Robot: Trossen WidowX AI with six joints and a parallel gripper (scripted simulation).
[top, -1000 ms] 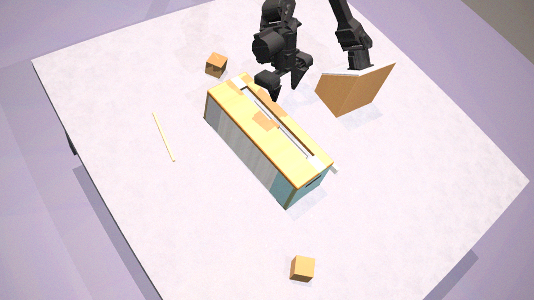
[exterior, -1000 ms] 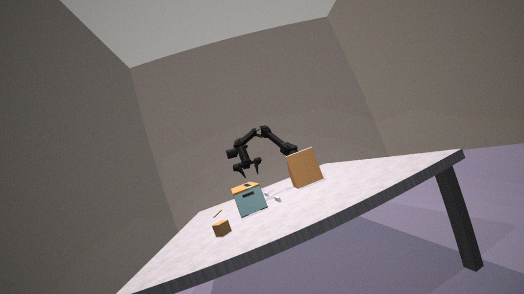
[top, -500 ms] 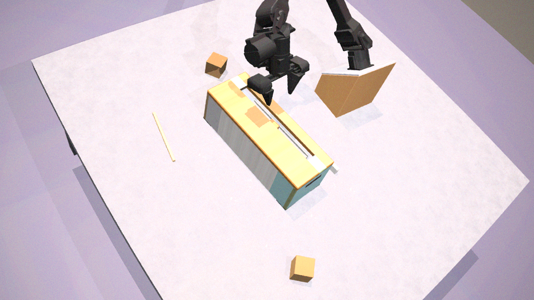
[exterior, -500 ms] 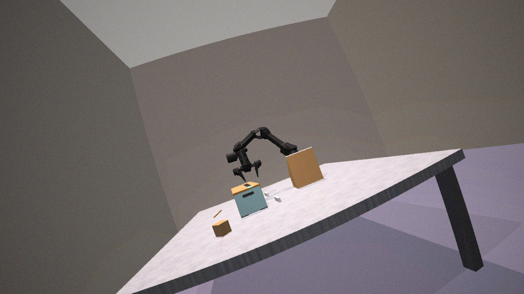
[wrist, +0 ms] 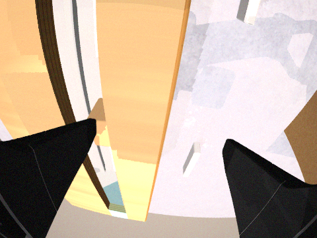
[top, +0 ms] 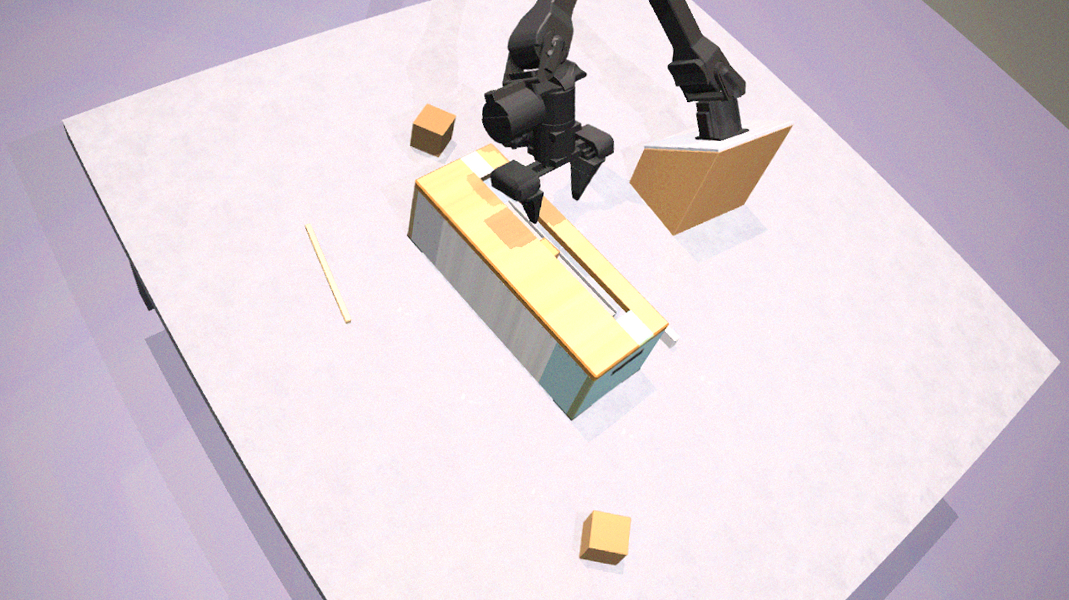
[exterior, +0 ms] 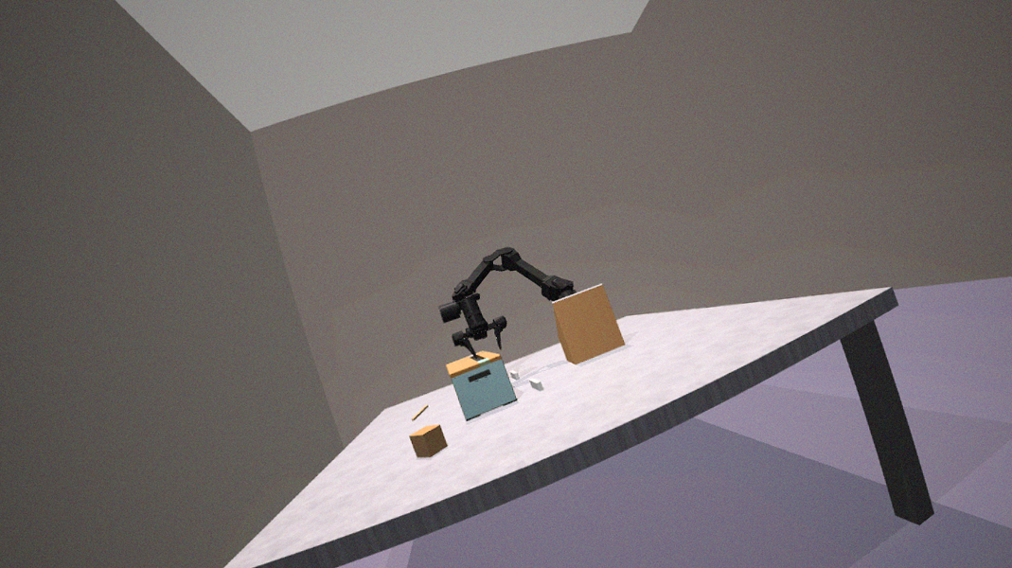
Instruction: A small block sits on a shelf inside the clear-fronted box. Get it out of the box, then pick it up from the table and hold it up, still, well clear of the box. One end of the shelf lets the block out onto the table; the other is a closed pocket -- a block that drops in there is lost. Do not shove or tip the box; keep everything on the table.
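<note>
The orange block is 4 cm ahead of my gripper tip, 4 cm to the left of it and 4 cm below it. Round my gripper tip: thin stick (30 cm ahead, 11 cm to the right, 12 cm below); then long box (2 cm ahead, 5 cm to the left, 6 cm below).
</note>
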